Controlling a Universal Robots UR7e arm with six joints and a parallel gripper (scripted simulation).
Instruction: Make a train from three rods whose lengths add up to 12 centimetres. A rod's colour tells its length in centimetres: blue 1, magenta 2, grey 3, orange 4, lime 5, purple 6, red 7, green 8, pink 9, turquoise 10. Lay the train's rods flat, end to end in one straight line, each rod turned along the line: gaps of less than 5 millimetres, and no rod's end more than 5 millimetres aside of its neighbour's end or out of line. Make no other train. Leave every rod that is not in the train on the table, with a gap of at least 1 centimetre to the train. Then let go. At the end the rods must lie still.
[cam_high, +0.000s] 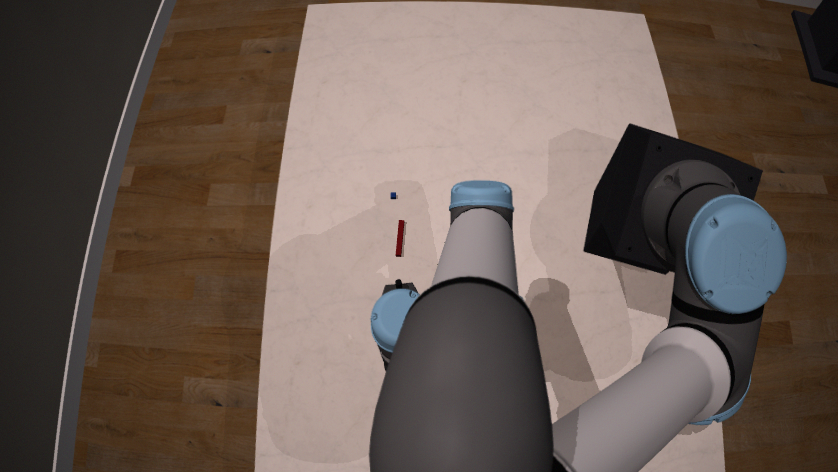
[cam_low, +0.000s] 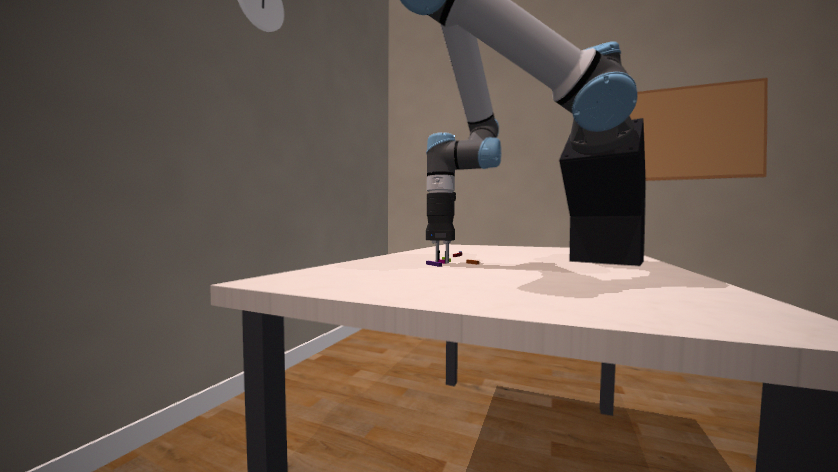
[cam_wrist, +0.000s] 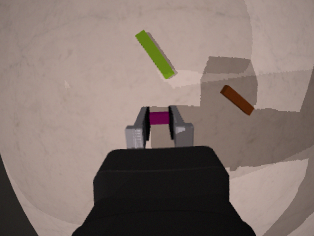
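My gripper is now 6 cm to the right of the purple rod and 1 cm above it. Also, from my hand: magenta rod 1 cm below; then orange rod 8 cm behind, 3 cm to the right, 1 cm below; then lime rod 2 cm ahead, 6 cm to the right, 1 cm below.
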